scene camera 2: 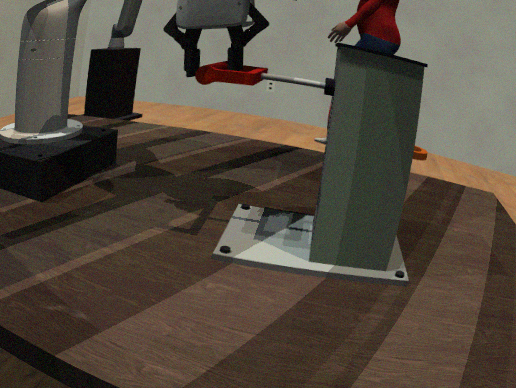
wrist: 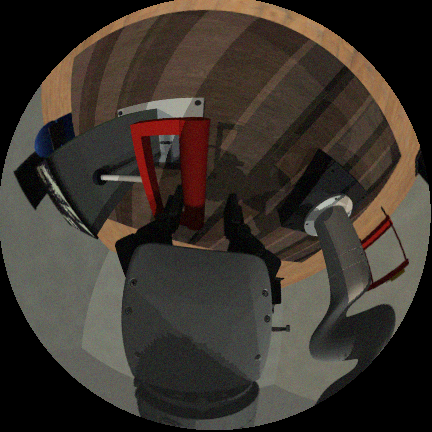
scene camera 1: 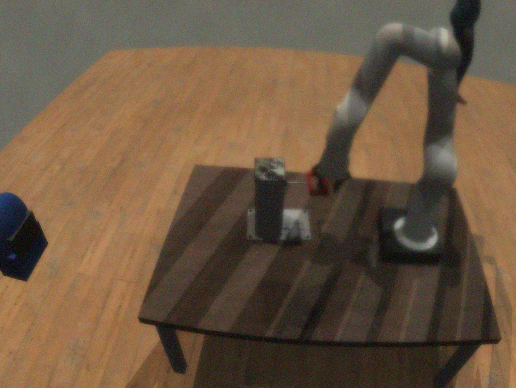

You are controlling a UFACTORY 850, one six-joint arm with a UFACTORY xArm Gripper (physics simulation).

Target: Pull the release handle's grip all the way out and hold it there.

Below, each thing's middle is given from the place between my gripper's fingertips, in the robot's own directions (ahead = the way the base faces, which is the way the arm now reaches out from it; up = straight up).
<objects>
Now: the pale base plate (scene camera 2: 258, 237) 190 mm below my hand, 170 mm ahead of it and 20 mm to the left of it.
</objects>
